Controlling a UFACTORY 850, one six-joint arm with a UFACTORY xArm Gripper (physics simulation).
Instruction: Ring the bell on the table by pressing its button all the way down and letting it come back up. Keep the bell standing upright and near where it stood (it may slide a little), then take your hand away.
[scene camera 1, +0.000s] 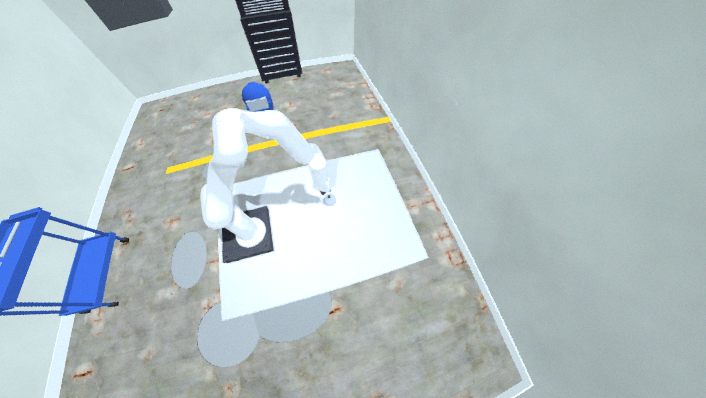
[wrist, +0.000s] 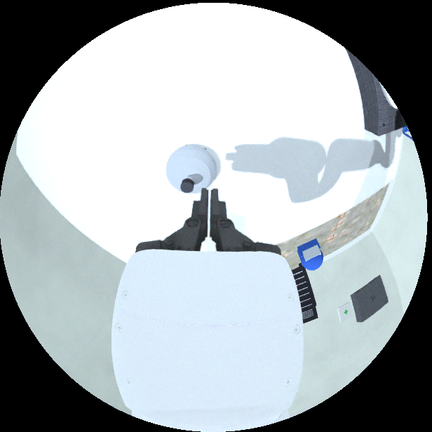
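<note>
The bell (scene camera 1: 329, 201) (wrist: 186, 162) is a pale rounded dome, standing upright on the white table (scene camera 1: 350, 245) (wrist: 150, 90). Its small dark button (wrist: 187, 185) is raised on a short stem, on the side of the dome nearer the fingers in the wrist view. My gripper (scene camera 1: 324, 192) (wrist: 209, 199) is shut, with nothing between its black fingers. In the wrist view the fingertips show just right of the button and below the dome, apart from the button. In the scene view they are close beside the bell; their exact height above the table is hard to tell.
The arm's dark base plate (scene camera 1: 265, 227) (wrist: 367, 95) is at the table's left side in the scene view. A blue cart (scene camera 1: 92, 270), a black drawer cabinet (scene camera 1: 277, 47) (wrist: 306, 295) and a blue helmet-like object (scene camera 1: 256, 94) (wrist: 311, 257) stand away from the table.
</note>
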